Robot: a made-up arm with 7 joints.
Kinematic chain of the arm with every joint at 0, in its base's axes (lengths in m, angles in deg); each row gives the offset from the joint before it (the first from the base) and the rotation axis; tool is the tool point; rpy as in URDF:
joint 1: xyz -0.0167 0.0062 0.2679 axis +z
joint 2: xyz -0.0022 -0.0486 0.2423 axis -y
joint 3: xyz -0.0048 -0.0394 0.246 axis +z
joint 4: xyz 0 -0.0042 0.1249 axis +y
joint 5: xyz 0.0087 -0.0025 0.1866 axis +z
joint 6: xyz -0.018 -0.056 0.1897 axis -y
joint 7: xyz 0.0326 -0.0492 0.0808 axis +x
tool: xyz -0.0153 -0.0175 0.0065 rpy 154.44 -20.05 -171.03
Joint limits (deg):
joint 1: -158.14..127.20
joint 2: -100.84..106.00
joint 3: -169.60..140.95
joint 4: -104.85..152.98
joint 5: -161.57..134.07
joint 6: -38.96..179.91
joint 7: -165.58..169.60
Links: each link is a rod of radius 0.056 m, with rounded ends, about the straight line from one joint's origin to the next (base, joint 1, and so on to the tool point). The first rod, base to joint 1, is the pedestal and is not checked.
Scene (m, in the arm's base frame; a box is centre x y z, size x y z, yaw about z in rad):
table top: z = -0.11
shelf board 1: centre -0.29 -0.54 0.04 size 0.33 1 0.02 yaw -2.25
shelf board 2: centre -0.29 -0.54 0.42 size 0.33 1 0.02 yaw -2.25
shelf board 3: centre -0.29 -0.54 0.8 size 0.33 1 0.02 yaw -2.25
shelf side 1: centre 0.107 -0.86 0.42 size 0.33 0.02 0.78 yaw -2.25
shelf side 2: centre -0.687 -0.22 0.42 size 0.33 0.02 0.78 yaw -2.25
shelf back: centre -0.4 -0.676 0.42 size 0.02 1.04 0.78 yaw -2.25
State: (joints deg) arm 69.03 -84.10 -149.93 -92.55 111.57 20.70 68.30
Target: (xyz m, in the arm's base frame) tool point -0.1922 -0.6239 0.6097
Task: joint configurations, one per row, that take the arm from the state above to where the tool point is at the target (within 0.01 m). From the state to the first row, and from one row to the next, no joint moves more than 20 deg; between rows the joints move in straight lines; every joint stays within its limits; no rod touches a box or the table.
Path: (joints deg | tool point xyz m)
1: 71.30 -76.30 -141.01 -93.65 93.62 33.05 53.84 | -0.0617 0.5857 0.3106
2: 73.57 -68.51 -132.09 -94.76 75.67 45.41 39.38 | -0.1720 0.5697 0.4636
3: 75.84 -60.71 -123.17 -95.86 57.72 57.76 24.92 | -0.2608 0.4853 0.6004
4: 78.11 -52.91 -114.26 -96.96 39.77 70.11 10.46 | -0.3120 0.3548 0.6962
5: 80.38 -45.12 -105.34 -98.06 21.82 82.46 -4.00 | -0.3214 0.2134 0.7402
6: 92.09 -27.95 -96.96 -99.76 19.12 82.01 12.90 | -0.3370 0.0151 0.7918
7: 103.79 -10.79 -88.59 -101.46 16.42 81.56 29.79 | -0.2758 -0.1797 0.7833
8: 115.50 6.37 -80.22 -103.15 13.72 81.11 46.69 | -0.1524 -0.3248 0.7183
9: 127.20 23.54 -71.85 -104.85 11.02 80.66 63.59 | -0.0029 -0.3893 0.6097
10: 119.82 31.57 -69.09 -99.37 30.20 68.39 63.42 | -0.0256 -0.4707 0.6199
11: 112.44 39.59 -66.33 -93.89 49.38 56.13 63.25 | -0.0651 -0.5411 0.6259
12: 105.06 47.62 -63.58 -88.42 68.56 43.87 63.08 | -0.1213 -0.5941 0.6238
13: 97.68 55.64 -60.82 -82.94 87.74 31.61 62.92 | -0.1922 -0.6239 0.6097

